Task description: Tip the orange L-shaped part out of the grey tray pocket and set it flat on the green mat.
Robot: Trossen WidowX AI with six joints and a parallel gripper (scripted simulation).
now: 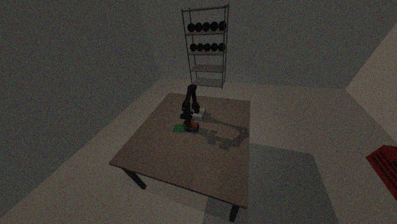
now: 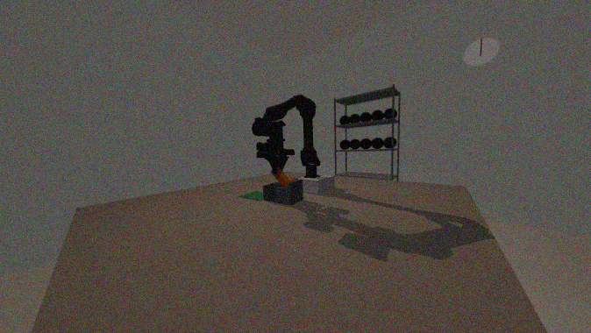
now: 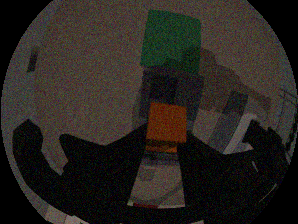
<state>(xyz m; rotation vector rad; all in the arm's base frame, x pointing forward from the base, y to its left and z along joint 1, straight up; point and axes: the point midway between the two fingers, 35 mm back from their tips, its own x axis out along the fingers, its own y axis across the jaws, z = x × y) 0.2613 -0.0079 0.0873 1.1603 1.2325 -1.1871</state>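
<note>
Now: gripper tip 10 mm past the green mat, 140 mm to the left of it and 130 mm above it. The rest, counted from my gripper tip: orange part 20 mm behind, 30 mm to the left, 30 mm below.
</note>
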